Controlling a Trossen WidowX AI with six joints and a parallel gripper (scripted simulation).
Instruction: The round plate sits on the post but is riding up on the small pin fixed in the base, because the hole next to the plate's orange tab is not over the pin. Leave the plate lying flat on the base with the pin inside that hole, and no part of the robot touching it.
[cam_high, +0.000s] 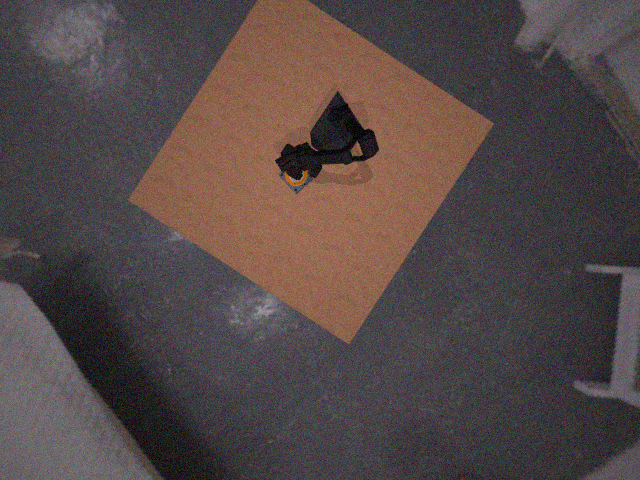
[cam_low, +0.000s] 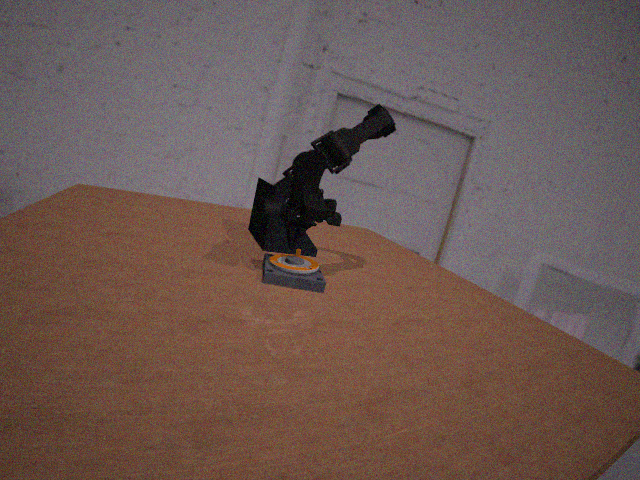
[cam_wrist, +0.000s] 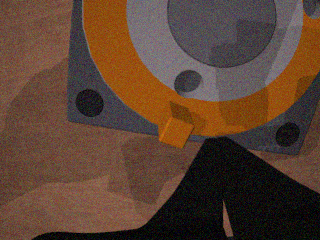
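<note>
My gripper tip is now 50 mm short of the grey base, 10 mm to the left of it and 20 mm above it.
</note>
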